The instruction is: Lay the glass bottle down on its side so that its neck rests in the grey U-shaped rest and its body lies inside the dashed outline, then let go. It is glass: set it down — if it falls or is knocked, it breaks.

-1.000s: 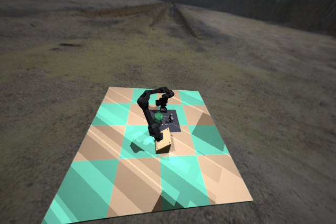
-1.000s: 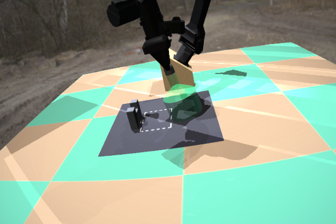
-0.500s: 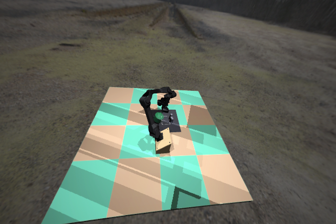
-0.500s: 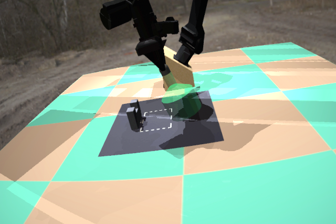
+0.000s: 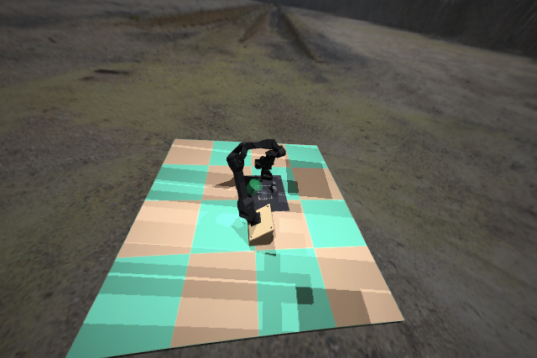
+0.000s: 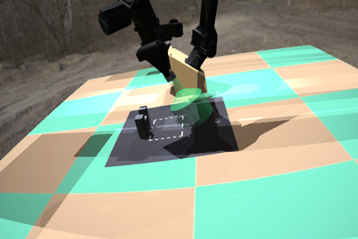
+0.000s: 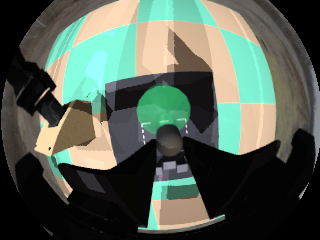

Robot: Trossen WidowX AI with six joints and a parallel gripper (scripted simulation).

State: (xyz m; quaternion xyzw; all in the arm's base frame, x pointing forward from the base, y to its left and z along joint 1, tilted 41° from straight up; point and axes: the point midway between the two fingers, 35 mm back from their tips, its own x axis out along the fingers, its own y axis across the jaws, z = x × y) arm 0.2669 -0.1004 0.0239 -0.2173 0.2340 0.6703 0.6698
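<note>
Right now my gripper tip is 5 cm above the green glass bottle and 2 cm to the right of it. Also, from my gripper tip: dark mat (15 cm below, 2 cm to the right).
</note>
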